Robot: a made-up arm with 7 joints. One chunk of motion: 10 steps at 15 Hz.
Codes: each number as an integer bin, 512 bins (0 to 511) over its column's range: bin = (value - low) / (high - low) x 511, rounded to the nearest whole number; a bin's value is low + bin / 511 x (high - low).
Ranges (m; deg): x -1.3..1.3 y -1.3..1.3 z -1.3..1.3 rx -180..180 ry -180..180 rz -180..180
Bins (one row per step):
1: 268 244 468 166 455 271
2: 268 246 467 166 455 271
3: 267 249 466 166 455 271
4: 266 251 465 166 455 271
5: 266 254 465 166 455 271
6: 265 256 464 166 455 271
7: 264 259 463 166 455 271
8: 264 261 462 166 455 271
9: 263 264 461 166 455 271
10: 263 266 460 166 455 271
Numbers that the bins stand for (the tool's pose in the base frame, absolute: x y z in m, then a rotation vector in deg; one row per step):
1: 0.0636 -0.0585 1.0812 -63.05 140.55 10.92
2: 0.0636 -0.0483 1.0761 -63.05 140.55 10.92
3: 0.0585 -0.0331 1.0710 -63.05 140.55 10.92
4: 0.0534 -0.0229 1.0659 -63.05 140.55 10.92
5: 0.0534 -0.0076 1.0659 -63.05 140.55 10.92
6: 0.0483 0.0025 1.0609 -63.05 140.55 10.92
7: 0.0432 0.0178 1.0558 -63.05 140.55 10.92
8: 0.0432 0.0280 1.0507 -63.05 140.55 10.92
9: 0.0382 0.0432 1.0456 -63.05 140.55 10.92
10: 0.0382 0.0534 1.0405 -63.05 140.55 10.92

